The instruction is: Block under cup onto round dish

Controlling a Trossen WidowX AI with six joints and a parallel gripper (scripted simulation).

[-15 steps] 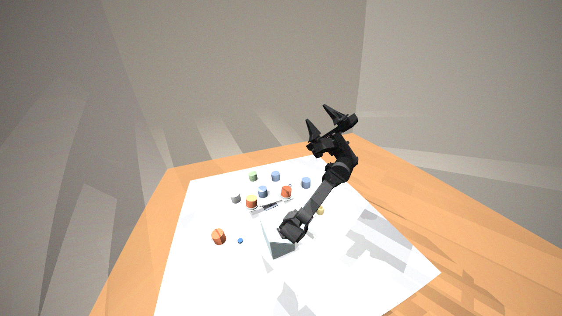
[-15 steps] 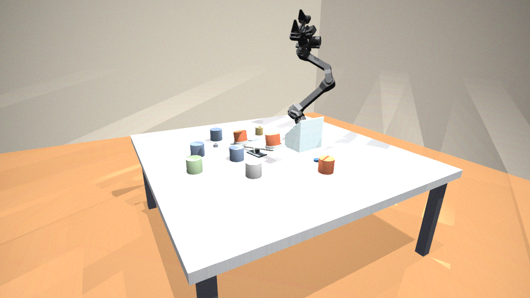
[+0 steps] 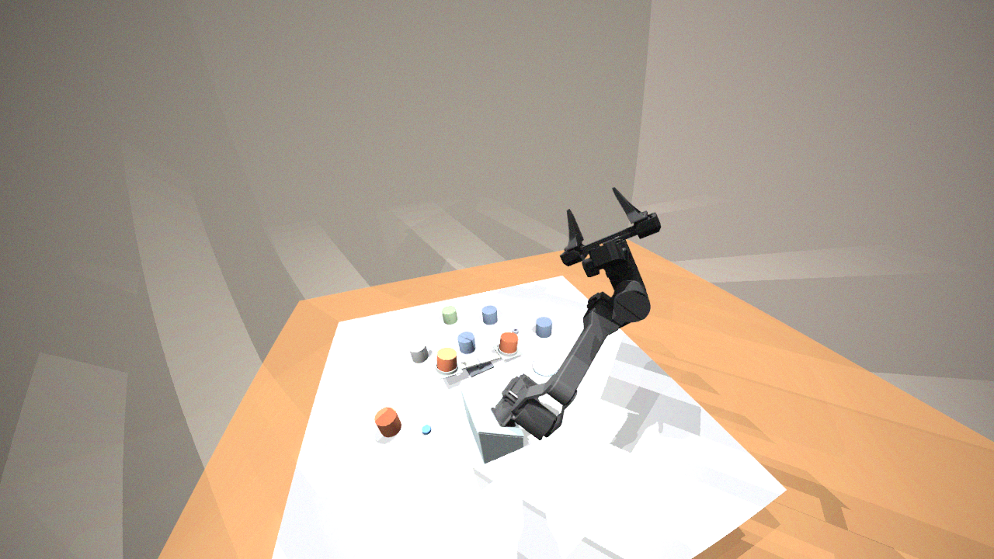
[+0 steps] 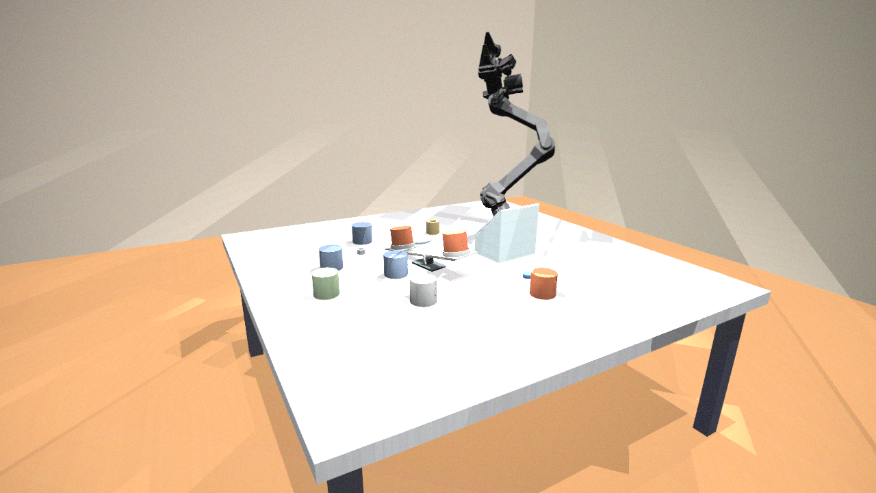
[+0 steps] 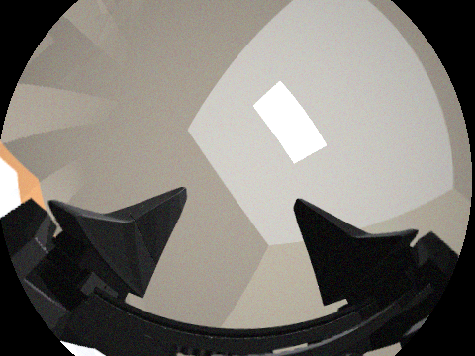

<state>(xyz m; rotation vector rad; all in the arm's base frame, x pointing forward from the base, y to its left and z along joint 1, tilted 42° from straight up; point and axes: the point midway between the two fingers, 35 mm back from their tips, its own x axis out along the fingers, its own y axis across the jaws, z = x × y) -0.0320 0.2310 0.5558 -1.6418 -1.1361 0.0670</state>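
The grey block is 65 cm below my gripper tip, 36 cm ahead of it and 1 cm to the left of it. The rest, counted from my gripper tip: balance: 66 cm below, 36 cm ahead, 14 cm to the left; pale blue round dish: 69 cm below, 23 cm ahead, 9 cm to the right; small blue disc: 69 cm below, 40 cm to the left, 19 cm ahead.
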